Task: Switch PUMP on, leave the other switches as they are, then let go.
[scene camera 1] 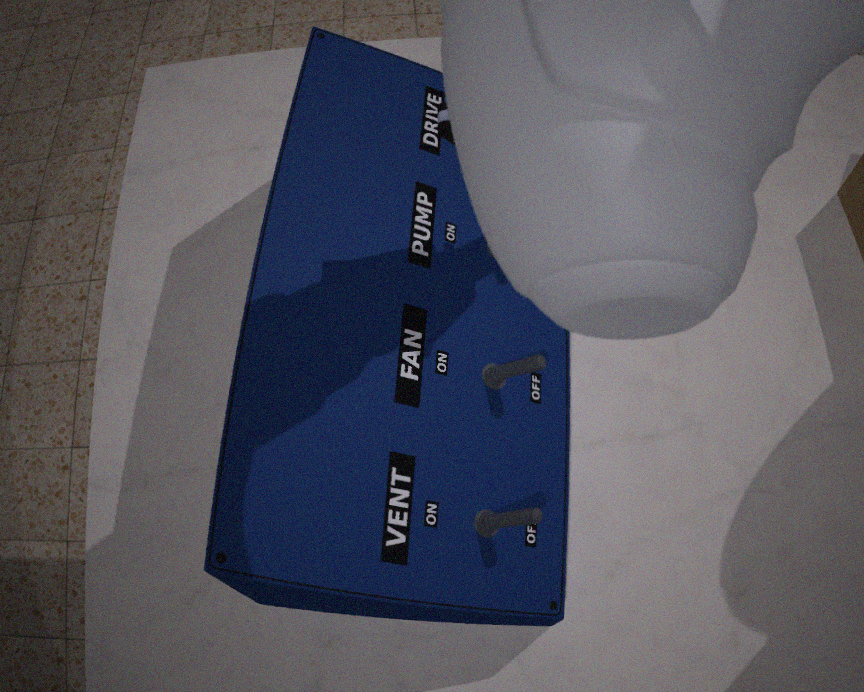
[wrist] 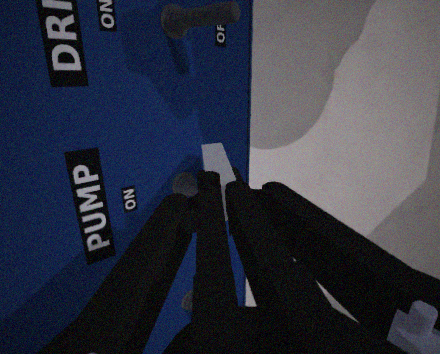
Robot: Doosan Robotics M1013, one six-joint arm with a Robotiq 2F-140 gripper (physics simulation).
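Places are measured from the arm's base along level axes (x back, y left, z down), in centimetres.
Where they show: gripper, fingertip midpoint: (wrist: 212, 160).
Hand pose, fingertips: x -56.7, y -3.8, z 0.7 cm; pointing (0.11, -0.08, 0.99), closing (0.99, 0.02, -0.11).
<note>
Each offset is from my fingertips to the top centre of the thing. "*": to the spot under its first point. Level surfaces: height alone.
The blue switch panel (scene camera 1: 324, 410) (wrist: 145, 105) carries four labelled switches. The PUMP switch shows in the wrist view as a round base {* dx -2.5, dy +1.6, dz -0.2 cm} (wrist: 184, 184) beside my fingers; its lever is hidden, so its position cannot be told. My gripper (wrist: 212, 160) is shut and empty, its tips just to the right of that base; contact cannot be told. In the scene view the arm hides the gripper and the PUMP switch. The DRIVE lever {dx +0.3, dy -9.8, dz -2.9 cm} (wrist: 207, 15) points to OFF. The FAN lever {dx -1.8, dy +14.1, dz -2.9 cm} (scene camera 1: 515, 369) and VENT lever {dx -2.9, dy +26.0, dz -2.9 cm} (scene camera 1: 513, 519) point to OFF.
The grey arm (scene camera 1: 613, 180) hangs over the panel's upper right part in the scene view. The panel lies on a pale table {dz +10.2 cm} (scene camera 1: 649, 446) (wrist: 390, 150). A tiled floor (scene camera 1: 43, 360) shows at the left. Shadows cross the panel and table.
</note>
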